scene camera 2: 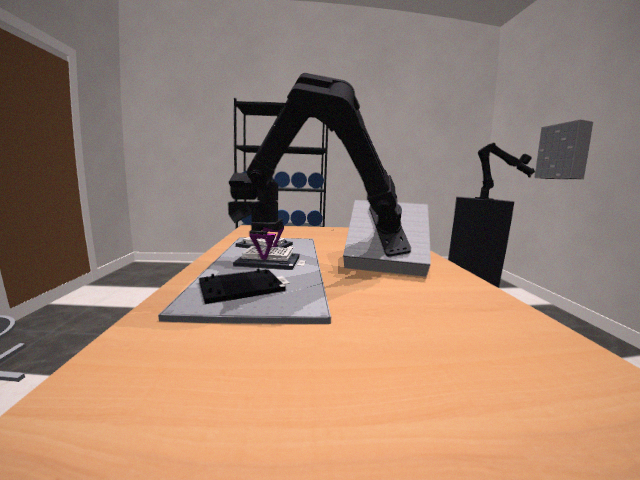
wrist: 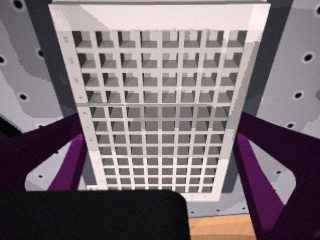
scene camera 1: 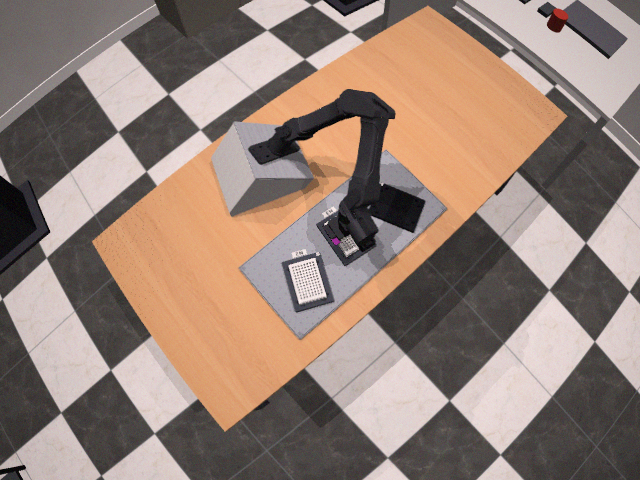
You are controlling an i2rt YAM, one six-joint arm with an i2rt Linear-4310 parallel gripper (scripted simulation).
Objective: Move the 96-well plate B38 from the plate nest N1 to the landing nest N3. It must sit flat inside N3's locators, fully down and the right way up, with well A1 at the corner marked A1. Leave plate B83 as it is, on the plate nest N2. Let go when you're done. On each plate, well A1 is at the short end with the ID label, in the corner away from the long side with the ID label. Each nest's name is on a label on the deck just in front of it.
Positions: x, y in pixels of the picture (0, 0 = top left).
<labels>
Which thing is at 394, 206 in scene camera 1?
A black plate nest N1.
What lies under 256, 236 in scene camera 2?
My gripper.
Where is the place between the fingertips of my gripper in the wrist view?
At 159, 119
</labels>
